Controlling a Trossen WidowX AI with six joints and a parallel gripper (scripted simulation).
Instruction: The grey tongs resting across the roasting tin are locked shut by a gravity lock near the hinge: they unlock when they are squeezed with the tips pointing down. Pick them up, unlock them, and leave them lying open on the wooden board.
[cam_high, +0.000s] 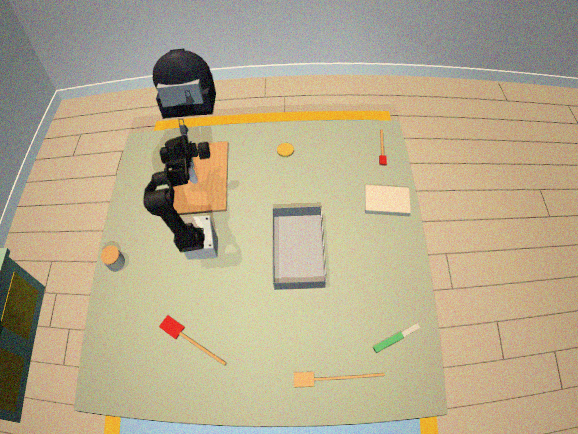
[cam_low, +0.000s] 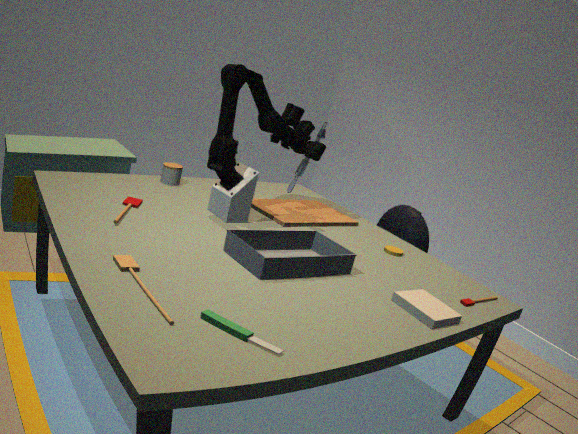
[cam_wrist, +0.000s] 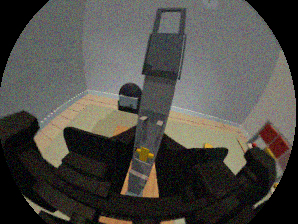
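Right now my gripper tip is 10 mm to the left of the wooden board and 210 mm above it. The rest, counted from my gripper tip: white block (770 mm ahead, 120 mm to the right, 210 mm below); then yellow disc (360 mm ahead, 140 mm to the left, 210 mm below).
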